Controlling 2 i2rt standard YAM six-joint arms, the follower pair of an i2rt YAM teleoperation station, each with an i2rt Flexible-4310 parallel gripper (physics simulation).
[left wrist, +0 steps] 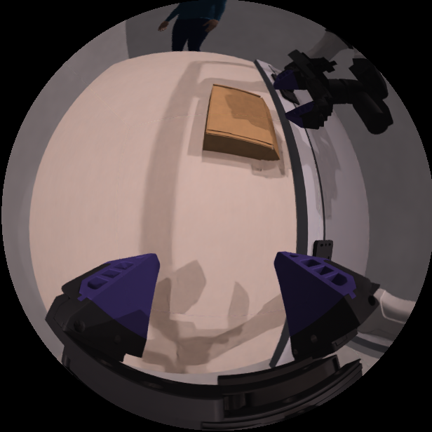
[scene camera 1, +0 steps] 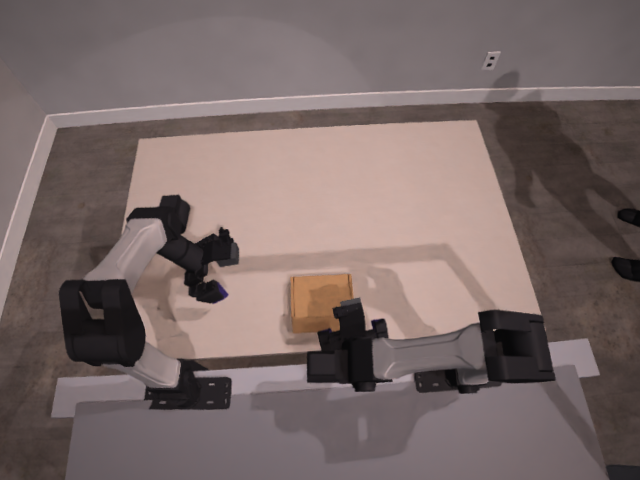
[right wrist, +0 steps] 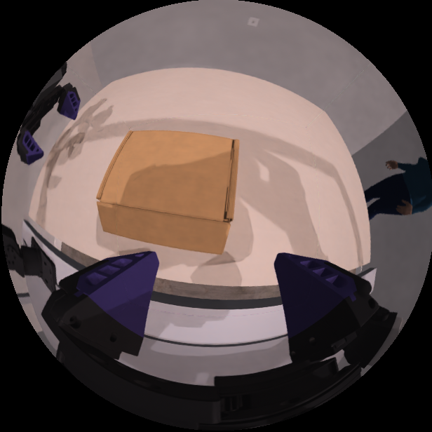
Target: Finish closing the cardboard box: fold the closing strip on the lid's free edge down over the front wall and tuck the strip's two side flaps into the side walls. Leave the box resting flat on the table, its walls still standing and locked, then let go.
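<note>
The cardboard box [scene camera 1: 312,297] [left wrist: 237,110] [right wrist: 172,170] rests flat on the table, its lid down and walls standing. In the right wrist view, its front face [right wrist: 165,227] hangs upright below the lid's front edge; I cannot tell whether this is the closing strip or the front wall. A narrow dark gap runs along the lid's right side, and the side flaps cannot be made out. My left gripper [scene camera 1: 228,273] [left wrist: 216,260] [right wrist: 59,133] is open and empty, left of the box and apart from it. My right gripper [scene camera 1: 353,330] [left wrist: 279,99] [right wrist: 216,260] is open and empty near the box's front right corner, apart from it.
The light table top [scene camera 1: 320,191] [left wrist: 110,175] [right wrist: 200,95] extends behind the box. Its front edge runs close to the box, beside the pale mounting strip [scene camera 1: 268,374]. The right arm [scene camera 1: 429,351] reaches in low across the front and hides part of the box in the scene view.
</note>
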